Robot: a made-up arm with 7 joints.
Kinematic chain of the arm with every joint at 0, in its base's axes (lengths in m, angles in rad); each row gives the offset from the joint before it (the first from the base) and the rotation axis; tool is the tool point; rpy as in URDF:
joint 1: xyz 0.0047 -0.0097 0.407 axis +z
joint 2: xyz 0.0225 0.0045 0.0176 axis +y
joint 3: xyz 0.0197 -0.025 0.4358 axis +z
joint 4: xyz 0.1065 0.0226 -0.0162 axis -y
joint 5: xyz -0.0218 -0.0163 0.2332 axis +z
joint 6: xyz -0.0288 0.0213 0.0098 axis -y
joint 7: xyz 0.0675 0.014 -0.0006 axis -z
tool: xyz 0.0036 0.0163 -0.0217 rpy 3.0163 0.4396 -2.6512
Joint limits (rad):
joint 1: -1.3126..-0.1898
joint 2: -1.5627..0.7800
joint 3: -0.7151..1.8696
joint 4: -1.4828..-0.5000
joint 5: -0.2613..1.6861
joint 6: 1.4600..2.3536
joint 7: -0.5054..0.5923
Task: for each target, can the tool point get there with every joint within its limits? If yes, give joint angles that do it. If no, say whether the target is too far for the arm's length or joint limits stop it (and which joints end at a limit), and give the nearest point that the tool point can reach.
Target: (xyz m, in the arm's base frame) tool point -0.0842 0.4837 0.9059
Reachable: yes | joints -0.6608 -0.7570 1.3563 -1.0966 0.1223 2.0577 -0.3674
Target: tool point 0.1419 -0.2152 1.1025
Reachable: yes | joints -0.8668 -0.2783 0.0060 -1.2522 1.4378 1.8161 -0.2069
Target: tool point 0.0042 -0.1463 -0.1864
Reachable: no: joint limits stop it (at a limit: joint 1, joint 2, joint 3, joint 4, joint 5, joint 6, joint 7) | nearest point -0.3542 0.4182 0.2747 | short by 0.812 m
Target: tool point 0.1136 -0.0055 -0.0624
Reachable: no: joint limits stop it (at a limit: joint 1, joint 2, joint 3, joint 4, joint 5, joint 6) | nearest point 0.2351 0.4992 0.2746 | short by 0.619 m
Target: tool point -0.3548 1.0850 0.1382
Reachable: no: too far | nearest point -0.2219 0.6803 0.3241 | short by 0.465 m
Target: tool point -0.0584 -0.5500 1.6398
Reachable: no: too far | nearest point -0.0334 -0.3363 1.1368 | short by 0.547 m
